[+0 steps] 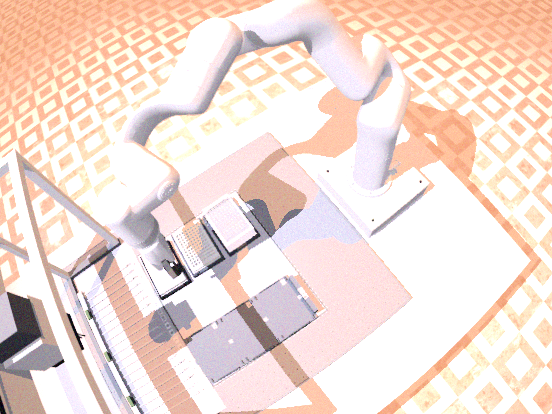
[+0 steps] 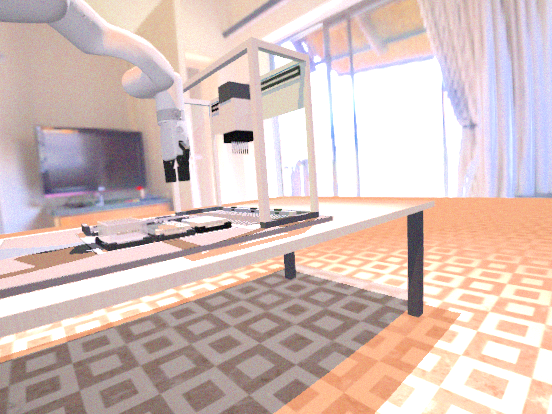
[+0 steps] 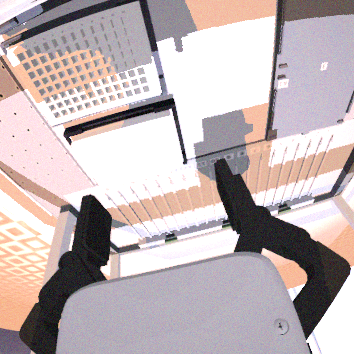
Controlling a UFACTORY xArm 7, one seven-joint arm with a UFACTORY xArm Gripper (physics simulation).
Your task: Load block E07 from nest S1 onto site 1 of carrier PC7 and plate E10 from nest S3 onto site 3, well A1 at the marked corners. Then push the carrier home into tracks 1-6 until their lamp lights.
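Where they show: gripper, fingertip midpoint: (image 1: 169, 257) (image 2: 177, 181) (image 3: 157, 189); arm's base at its link origin: (image 1: 369, 177).
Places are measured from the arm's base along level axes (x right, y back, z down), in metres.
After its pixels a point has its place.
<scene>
My gripper (image 1: 172, 268) @(x 0.002, y -0.556, z -0.099 m) (image 2: 177, 172) @(x 0.002, y -0.556, z -0.099 m) (image 3: 157, 189) @(x 0.002, y -0.556, z -0.099 m) is open and empty, pointing down well above the end nest by the tracks. That nest holds a plain white piece (image 1: 164, 286) @(x -0.016, y -0.623, z 0.011 m) (image 2: 207, 221) @(x 0.084, y -0.603, z 0.012 m) (image 3: 135, 150) @(x 0.027, y -0.603, z 0.011 m). A plate with a grid of wells (image 1: 192, 250) @(x 0.043, y -0.514, z 0.013 m) (image 2: 170, 229) @(x 0.116, y -0.498, z 0.014 m) (image 3: 90, 67) @(x 0.049, y -0.500, z 0.016 m) sits in the middle nest. A taller, pale block (image 1: 230, 223) (image 2: 120, 227) sits in the nest nearest the robot base. The long grey carrier (image 1: 220, 355) @(x -0.238, y -0.563, z 0.026 m) (image 3: 310, 107) @(x -0.220, y -0.582, z 0.026 m) lies flat beyond a white strip, its visible sites bare. Nest labels and A1 marks are too small to read.
Slotted tracks (image 1: 120, 305) @(x -0.002, y -0.775, z 0.034 m) (image 3: 270, 185) @(x -0.211, y -0.760, z 0.037 m) run beside the end nest and the carrier's end. A white gantry frame (image 1: 45, 240) @(x 0.158, y -0.844, z -0.177 m) (image 2: 257, 150) @(x 0.183, y -0.716, z -0.162 m) stands over their far side, with a pipetting head (image 1: 30, 340) @(x -0.151, y -0.783, z -0.373 m) (image 2: 234, 117) @(x -0.068, y -0.781, z -0.299 m) hanging from it. The robot base (image 1: 372, 200) @(x -0.064, y -0.033, z -0.001 m) stands opposite.
</scene>
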